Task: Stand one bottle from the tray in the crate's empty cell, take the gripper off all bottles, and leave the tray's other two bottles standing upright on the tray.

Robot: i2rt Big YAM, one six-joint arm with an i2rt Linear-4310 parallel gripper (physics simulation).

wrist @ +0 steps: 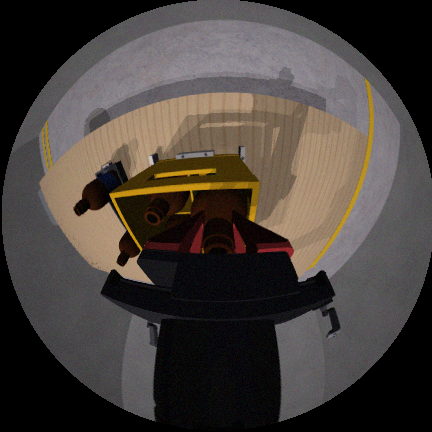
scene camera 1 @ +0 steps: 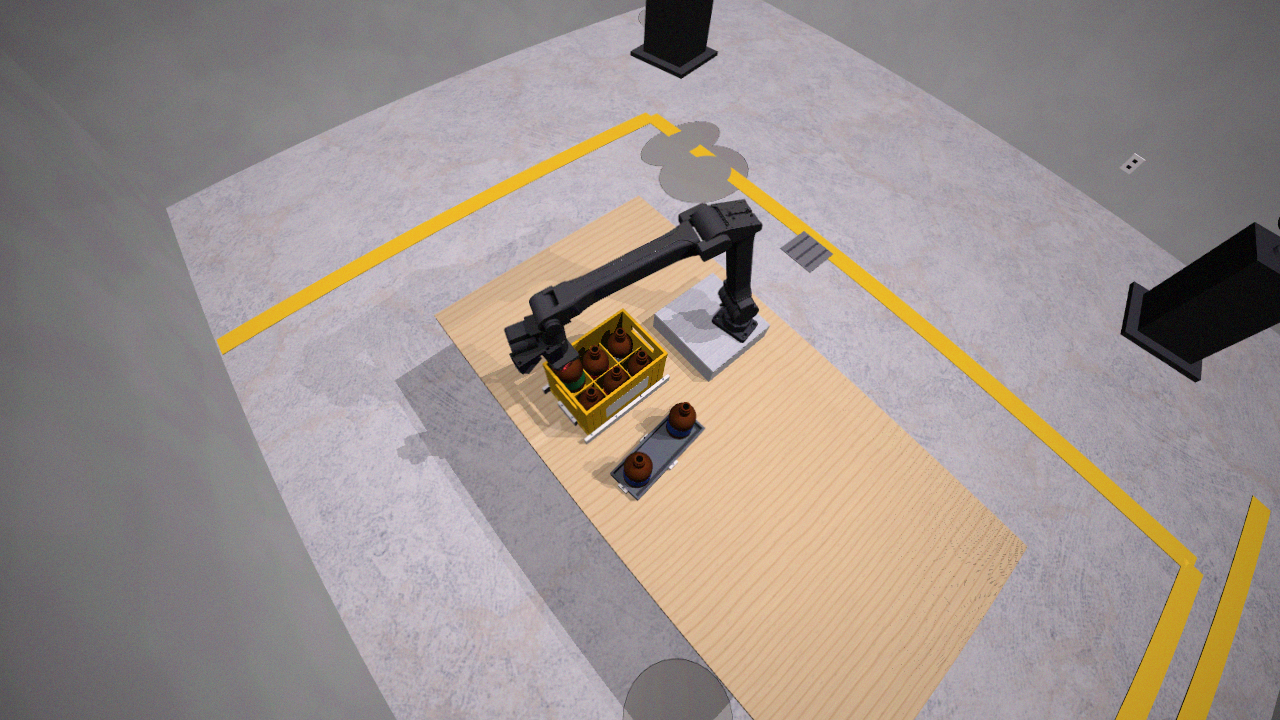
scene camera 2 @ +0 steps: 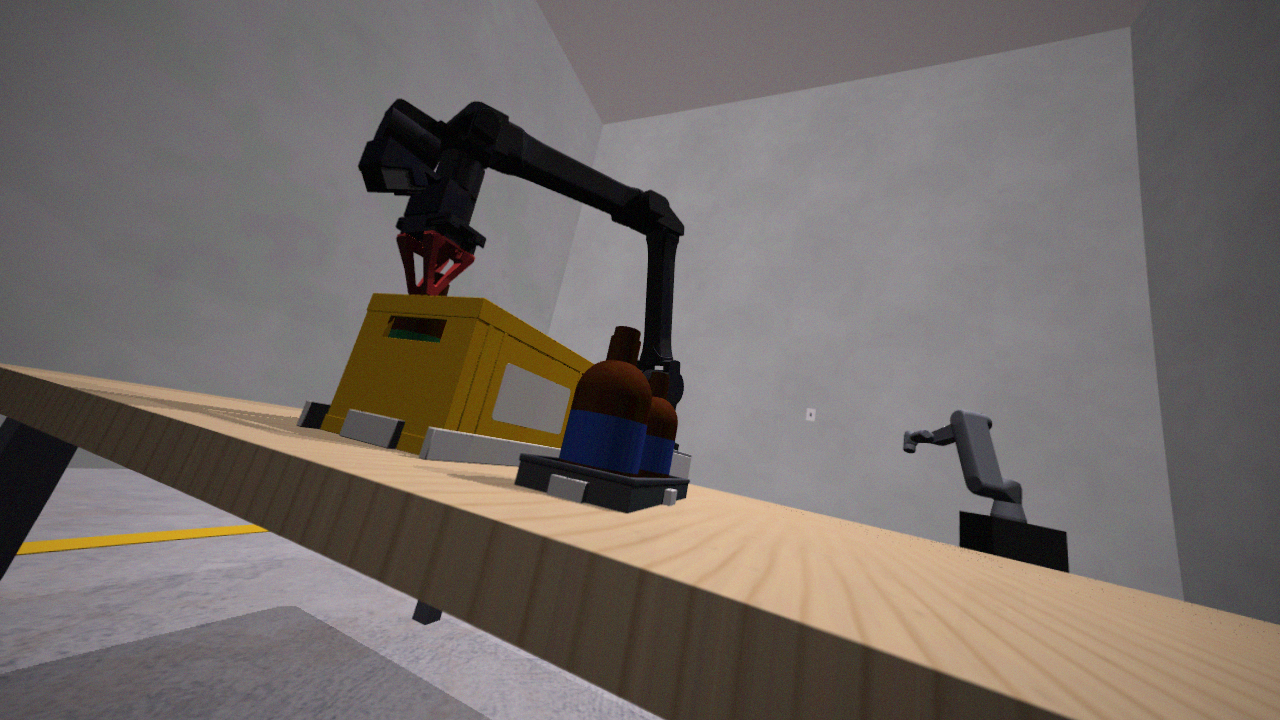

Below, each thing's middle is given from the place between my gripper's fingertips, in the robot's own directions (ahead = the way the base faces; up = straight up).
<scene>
I see my gripper 4 cm above the green-banded bottle (scene camera 2: 403, 328) and 2 cm past it. Round my hand: white rail (scene camera 2: 439, 444) 17 cm to the left, 17 cm below, 8 cm behind.
</scene>
